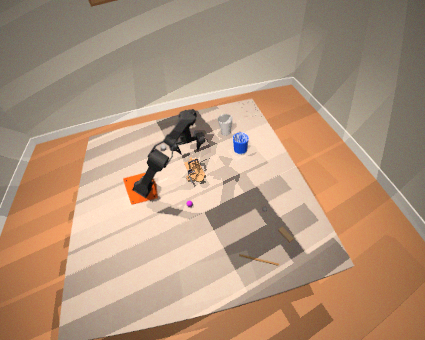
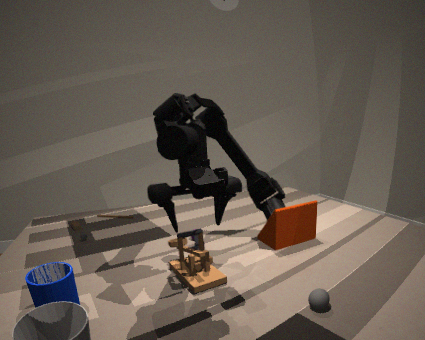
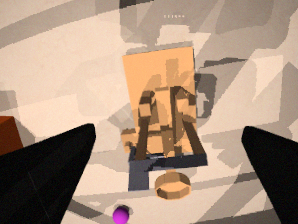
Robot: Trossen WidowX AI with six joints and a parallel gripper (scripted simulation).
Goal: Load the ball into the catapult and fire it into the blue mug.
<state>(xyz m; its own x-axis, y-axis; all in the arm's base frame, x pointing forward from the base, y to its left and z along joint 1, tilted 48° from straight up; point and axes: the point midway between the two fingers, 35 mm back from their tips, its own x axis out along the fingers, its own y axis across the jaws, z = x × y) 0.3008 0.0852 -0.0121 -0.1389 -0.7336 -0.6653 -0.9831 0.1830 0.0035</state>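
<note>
The catapult frame is 5 cm below my gripper tip and 4 cm to the right of it. From my gripper tip the other things lie so: purple ball 24 cm to the right, 11 cm below, 10 cm behind; then blue mug 31 cm ahead, 10 cm below; then wooden catapult 8 cm below, 6 cm to the right, 2 cm behind.
</note>
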